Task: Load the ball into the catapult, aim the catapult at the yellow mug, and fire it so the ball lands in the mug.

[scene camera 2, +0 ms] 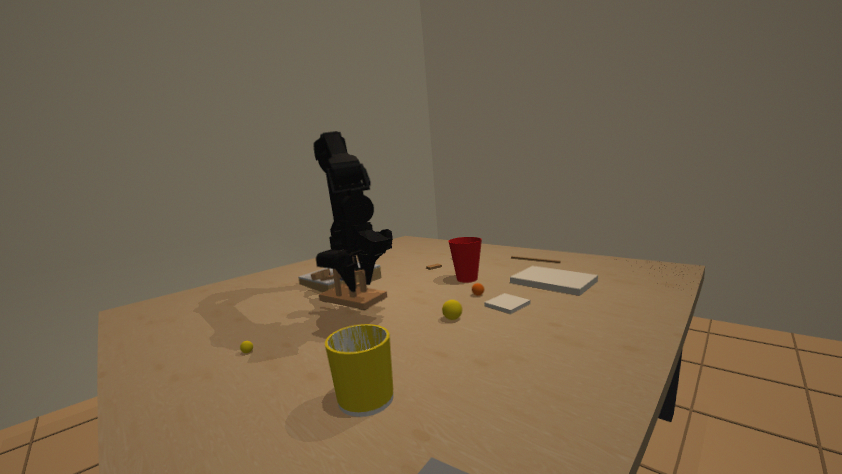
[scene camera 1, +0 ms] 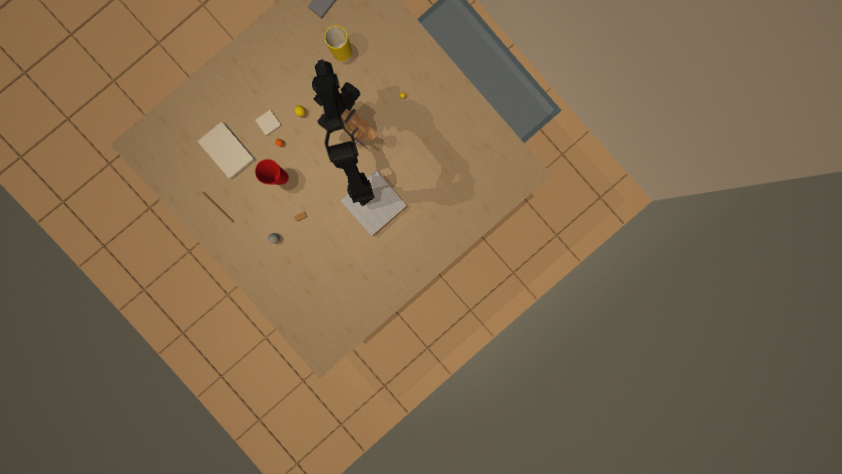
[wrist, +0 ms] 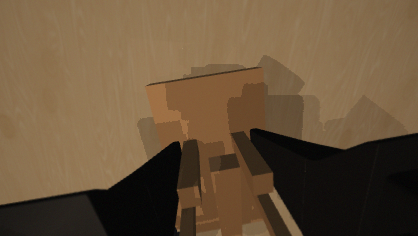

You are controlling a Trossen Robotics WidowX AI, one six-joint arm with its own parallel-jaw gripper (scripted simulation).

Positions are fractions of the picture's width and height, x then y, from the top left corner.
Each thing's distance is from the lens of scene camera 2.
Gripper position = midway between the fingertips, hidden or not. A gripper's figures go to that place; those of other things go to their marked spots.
gripper (scene camera 2: 0.43, 0.61): 80 cm
yellow mug (scene camera 2: 0.43, 0.76): 48 cm
red cup (scene camera 2: 0.55, 0.53): 98 cm
The marked spots on the yellow mug and the red cup are 58 cm apart.
